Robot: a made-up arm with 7 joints. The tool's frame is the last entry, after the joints.
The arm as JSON. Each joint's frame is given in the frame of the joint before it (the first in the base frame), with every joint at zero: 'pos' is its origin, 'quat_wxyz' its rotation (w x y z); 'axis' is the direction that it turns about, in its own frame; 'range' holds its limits. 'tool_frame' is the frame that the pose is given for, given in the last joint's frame.
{
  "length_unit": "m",
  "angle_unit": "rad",
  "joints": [
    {
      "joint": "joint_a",
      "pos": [
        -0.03,
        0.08,
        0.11
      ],
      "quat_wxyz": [
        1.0,
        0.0,
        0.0,
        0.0
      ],
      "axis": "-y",
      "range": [
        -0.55,
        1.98
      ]
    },
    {
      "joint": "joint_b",
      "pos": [
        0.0,
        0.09,
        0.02
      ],
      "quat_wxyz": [
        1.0,
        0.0,
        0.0,
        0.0
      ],
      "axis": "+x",
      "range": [
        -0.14,
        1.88
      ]
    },
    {
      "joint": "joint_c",
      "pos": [
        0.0,
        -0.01,
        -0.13
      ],
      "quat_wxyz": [
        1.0,
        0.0,
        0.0,
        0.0
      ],
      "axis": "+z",
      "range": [
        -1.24,
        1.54
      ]
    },
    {
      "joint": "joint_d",
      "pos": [
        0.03,
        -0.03,
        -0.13
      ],
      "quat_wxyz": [
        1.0,
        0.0,
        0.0,
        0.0
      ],
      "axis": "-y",
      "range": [
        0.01,
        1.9
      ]
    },
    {
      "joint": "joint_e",
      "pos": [
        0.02,
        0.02,
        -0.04
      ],
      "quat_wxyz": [
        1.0,
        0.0,
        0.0,
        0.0
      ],
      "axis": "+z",
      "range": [
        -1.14,
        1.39
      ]
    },
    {
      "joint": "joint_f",
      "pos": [
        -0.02,
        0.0,
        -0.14
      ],
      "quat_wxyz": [
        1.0,
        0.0,
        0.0,
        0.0
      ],
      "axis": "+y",
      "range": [
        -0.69,
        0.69
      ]
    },
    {
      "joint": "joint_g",
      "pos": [
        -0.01,
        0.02,
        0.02
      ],
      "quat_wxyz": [
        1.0,
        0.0,
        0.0,
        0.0
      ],
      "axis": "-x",
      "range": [
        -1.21,
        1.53
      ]
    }
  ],
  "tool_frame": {
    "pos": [
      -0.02,
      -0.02,
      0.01
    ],
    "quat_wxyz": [
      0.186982,
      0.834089,
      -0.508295,
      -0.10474
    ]
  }
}
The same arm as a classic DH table. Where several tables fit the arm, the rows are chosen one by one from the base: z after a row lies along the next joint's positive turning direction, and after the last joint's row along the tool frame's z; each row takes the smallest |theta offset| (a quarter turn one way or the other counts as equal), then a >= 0, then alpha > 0; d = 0 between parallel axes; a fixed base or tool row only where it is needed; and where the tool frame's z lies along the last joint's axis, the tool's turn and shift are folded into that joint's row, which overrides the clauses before.
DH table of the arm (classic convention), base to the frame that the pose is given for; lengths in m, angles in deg. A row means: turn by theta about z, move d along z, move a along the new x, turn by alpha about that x. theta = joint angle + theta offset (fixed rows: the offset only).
base (fixed): d 0.11  theta0 0  a -0.03  alpha 90
joint_a: d -0.17  theta0 90  a 0.02  alpha 90
joint_b: d 0  theta0 90  a 0.01  alpha 90
joint_c: d -0.26  theta0 90  a 0.03  alpha 90
joint_d: d 0.01  theta0 0  a 0.02  alpha -90
joint_e: d -0.18  theta0 0  a -0.02  alpha -90
joint_f: d 0.02  theta0 -90  a 0.02  alpha 90
joint_g: d 0.0321  theta0 -77.25  a 0.0217  alpha 68.6
tool (fixed): d -0.0057  theta0 -29.7  a 0  alpha 0
Joint limits (deg, base to tool): -31.51..113.45 -8.02..107.72 -71.05..88.24 0.57..108.86 -65.32..79.64 -39.53..39.53 -69.33..87.66

